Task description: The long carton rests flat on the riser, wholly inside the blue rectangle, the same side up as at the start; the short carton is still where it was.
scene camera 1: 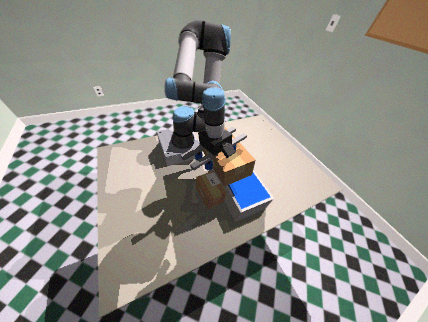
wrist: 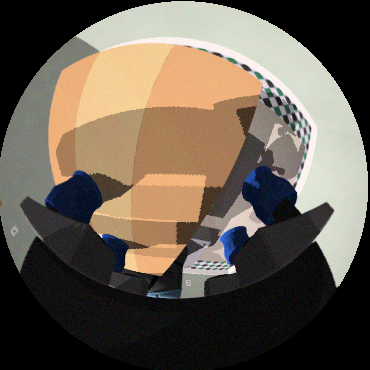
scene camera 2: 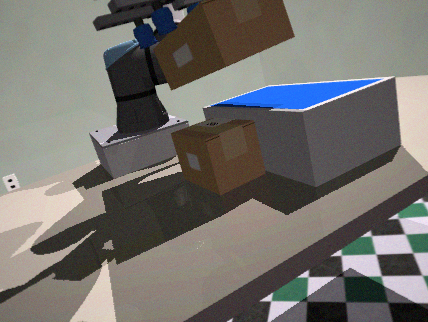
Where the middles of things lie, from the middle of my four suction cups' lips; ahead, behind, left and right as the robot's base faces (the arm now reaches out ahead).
The long carton [scene camera 2: 202, 44] lies 10 mm behind my suction cup, 70 mm to the left of it and 50 mm below it. Also, from my suction cup: riser with blue rectangle [scene camera 2: 313, 132]: 90 mm ahead, 130 mm to the left, 240 mm below; short carton [scene camera 2: 218, 154]: 30 mm ahead, 30 mm to the right, 250 mm below.
